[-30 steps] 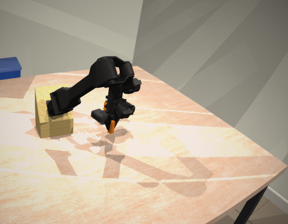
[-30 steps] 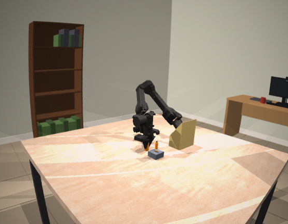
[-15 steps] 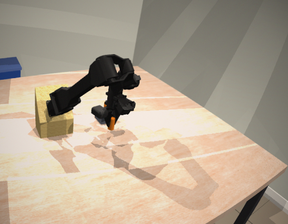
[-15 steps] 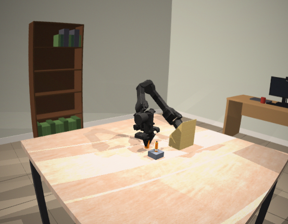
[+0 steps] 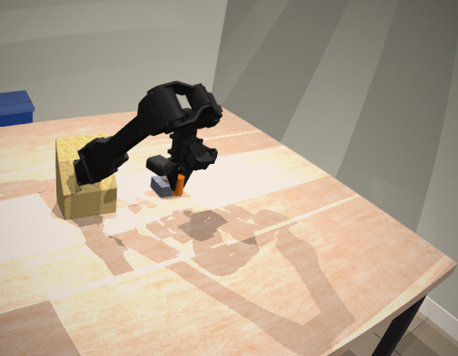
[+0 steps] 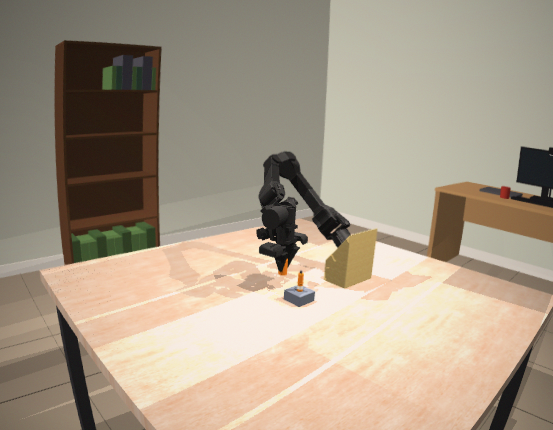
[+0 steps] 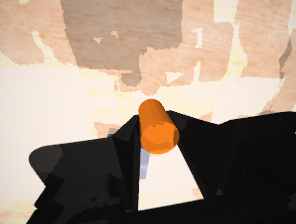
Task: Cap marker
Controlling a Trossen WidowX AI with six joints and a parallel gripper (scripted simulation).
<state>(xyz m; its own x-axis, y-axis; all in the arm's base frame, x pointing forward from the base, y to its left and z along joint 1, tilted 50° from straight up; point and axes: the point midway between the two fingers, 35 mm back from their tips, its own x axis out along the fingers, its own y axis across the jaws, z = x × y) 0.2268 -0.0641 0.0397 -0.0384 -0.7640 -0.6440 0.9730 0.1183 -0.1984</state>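
My gripper tip is now 20 mm short of the orange marker, 100 mm to the right of it and 10 mm below it. Also, from my gripper tip: orange cap: 10 mm above.
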